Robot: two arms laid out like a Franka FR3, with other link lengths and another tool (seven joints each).
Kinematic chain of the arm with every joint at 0, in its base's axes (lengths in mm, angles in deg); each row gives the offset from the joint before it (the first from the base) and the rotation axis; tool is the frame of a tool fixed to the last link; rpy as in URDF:
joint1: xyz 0 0 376.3 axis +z
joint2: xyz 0 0 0 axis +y
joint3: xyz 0 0 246.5 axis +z
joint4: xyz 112.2 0 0 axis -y
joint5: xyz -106.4 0 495.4 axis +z
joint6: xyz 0 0 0 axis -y
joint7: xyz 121.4 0 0 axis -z
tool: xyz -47 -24 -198.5 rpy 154.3 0 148.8
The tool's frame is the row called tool.
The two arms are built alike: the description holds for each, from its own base.
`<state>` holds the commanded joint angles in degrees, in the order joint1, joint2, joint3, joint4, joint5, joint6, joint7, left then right.
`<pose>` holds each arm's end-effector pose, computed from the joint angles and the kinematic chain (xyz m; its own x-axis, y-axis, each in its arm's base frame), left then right.
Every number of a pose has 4 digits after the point.
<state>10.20 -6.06 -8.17 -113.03 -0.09 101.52 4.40 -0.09 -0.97 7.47 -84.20 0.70 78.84 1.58</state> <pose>0.6443 0.0026 0.3850 -0.8301 0.5509 0.0859 0.5367 0.7476 0.3911 0.6430 0.0634 0.5848 -0.9014 0.4273 0.0698 0.4174 0.8147 0.4025</pose>
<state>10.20 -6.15 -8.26 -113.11 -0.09 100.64 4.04 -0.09 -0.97 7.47 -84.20 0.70 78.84 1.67</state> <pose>0.6409 0.0012 0.3844 -0.8314 0.5468 0.0988 0.5389 0.7501 0.3834 0.6430 0.0635 0.5849 -0.9007 0.4287 0.0698 0.4187 0.8141 0.4024</pose>
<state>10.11 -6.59 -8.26 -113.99 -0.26 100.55 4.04 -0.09 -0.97 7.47 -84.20 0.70 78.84 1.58</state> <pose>0.6367 -0.0004 0.3806 -0.8302 0.5474 0.1054 0.5427 0.7506 0.3768 0.6430 0.0634 0.5848 -0.9014 0.4273 0.0698 0.4174 0.8147 0.4025</pose>
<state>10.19 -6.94 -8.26 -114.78 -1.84 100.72 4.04 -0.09 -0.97 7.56 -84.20 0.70 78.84 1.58</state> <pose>0.6342 -0.0045 0.3775 -0.8353 0.5416 0.0946 0.5365 0.7654 0.3554 0.6429 0.0644 0.5848 -0.9021 0.4259 0.0698 0.4161 0.8154 0.4025</pose>
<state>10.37 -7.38 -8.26 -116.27 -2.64 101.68 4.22 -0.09 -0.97 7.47 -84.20 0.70 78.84 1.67</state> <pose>0.6310 -0.0046 0.3691 -0.8380 0.5384 0.0888 0.5329 0.7725 0.3453 0.6430 0.0635 0.5849 -0.9007 0.4287 0.0698 0.4187 0.8141 0.4024</pose>
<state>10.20 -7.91 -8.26 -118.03 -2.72 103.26 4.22 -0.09 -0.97 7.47 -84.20 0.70 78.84 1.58</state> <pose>0.6285 -0.0064 0.3593 -0.8379 0.5393 0.0841 0.5317 0.7716 0.3490 0.6430 0.0634 0.5848 -0.9014 0.4273 0.0698 0.4174 0.8147 0.4025</pose>
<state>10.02 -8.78 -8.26 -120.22 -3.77 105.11 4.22 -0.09 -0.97 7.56 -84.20 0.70 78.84 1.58</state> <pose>0.6250 -0.0110 0.3496 -0.8414 0.5360 0.0685 0.5243 0.7792 0.3433 0.6429 0.0644 0.5848 -0.9021 0.4259 0.0698 0.4161 0.8154 0.4025</pose>
